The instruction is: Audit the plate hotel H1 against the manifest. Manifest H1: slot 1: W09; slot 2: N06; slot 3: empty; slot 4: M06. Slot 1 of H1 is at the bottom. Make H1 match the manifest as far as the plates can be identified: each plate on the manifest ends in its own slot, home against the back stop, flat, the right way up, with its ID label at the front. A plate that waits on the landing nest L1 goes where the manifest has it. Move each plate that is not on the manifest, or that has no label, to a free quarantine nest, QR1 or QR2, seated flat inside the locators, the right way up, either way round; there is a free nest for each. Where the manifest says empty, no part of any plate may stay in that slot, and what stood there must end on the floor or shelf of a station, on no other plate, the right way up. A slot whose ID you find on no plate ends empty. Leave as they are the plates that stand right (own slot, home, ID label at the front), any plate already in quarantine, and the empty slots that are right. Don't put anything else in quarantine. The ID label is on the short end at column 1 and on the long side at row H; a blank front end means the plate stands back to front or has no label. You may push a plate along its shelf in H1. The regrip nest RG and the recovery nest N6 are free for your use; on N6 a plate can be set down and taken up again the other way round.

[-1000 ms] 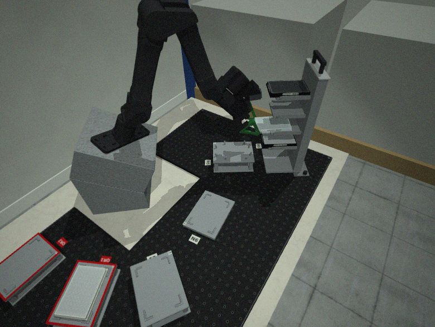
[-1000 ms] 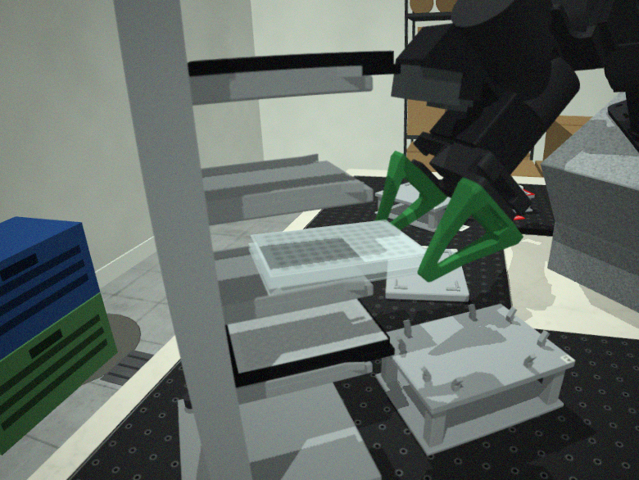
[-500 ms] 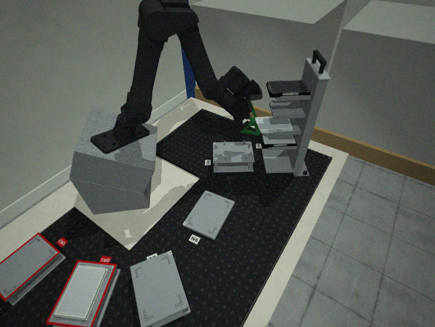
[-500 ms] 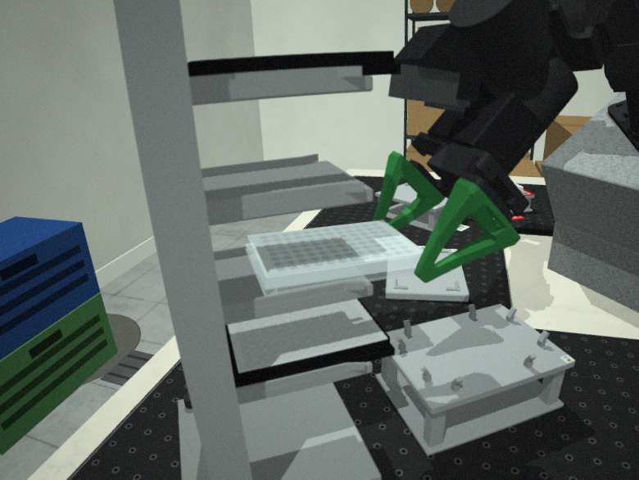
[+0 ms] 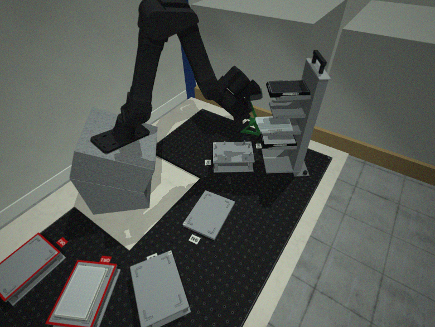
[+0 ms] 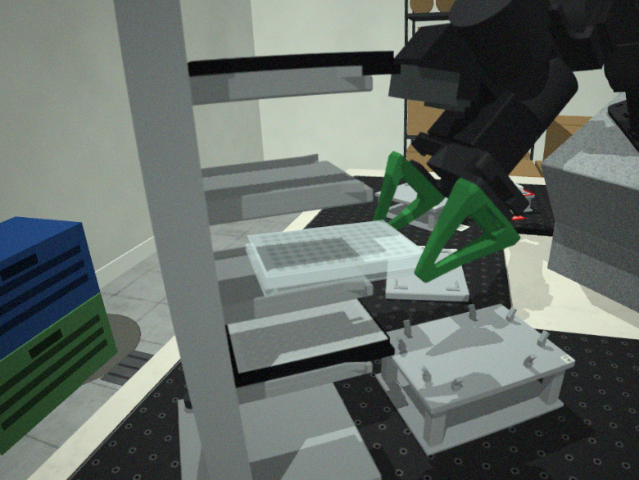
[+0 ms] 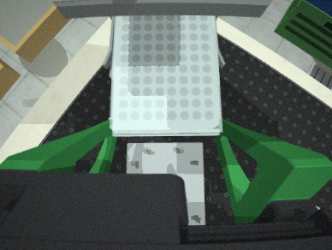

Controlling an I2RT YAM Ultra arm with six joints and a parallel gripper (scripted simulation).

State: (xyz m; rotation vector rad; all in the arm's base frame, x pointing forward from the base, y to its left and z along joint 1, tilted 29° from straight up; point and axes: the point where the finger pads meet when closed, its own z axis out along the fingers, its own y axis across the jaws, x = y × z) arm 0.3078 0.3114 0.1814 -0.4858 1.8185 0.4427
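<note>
The clear plate is 50 mm ahead of my hand, 30 mm to the left of it and 10 mm above it. Also, from my hand: plate hotel H1: 140 mm ahead, 100 mm to the left, 10 mm above; then H1 tag: 30 mm behind, 100 mm to the left, 180 mm below; then regrip nest RG: 70 mm behind, 50 mm to the right, 130 mm below.
</note>
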